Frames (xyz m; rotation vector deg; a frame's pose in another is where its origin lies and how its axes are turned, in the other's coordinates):
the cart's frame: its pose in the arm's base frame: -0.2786 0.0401 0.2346 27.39 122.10 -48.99
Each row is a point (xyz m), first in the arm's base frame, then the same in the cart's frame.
Working: the arm's base frame: its pose in the cart's frame: 0.0046 0.2299 0.2853 -27.39 -122.10 48.99

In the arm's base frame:
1: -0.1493 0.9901 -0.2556
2: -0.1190 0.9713 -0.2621
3: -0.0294 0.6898 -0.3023
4: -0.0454 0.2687 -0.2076
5: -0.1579 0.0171 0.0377
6: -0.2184 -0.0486 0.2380
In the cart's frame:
1: 0.3504 0.9473 -0.3734
2: 0.3353 0.9542 -0.3411
3: 0.2949 0.8245 -0.0757
4: 0.2087 0.4795 0.1694
5: 0.0756 0.1354 0.1727
6: -0.0453 -0.0292 0.0927

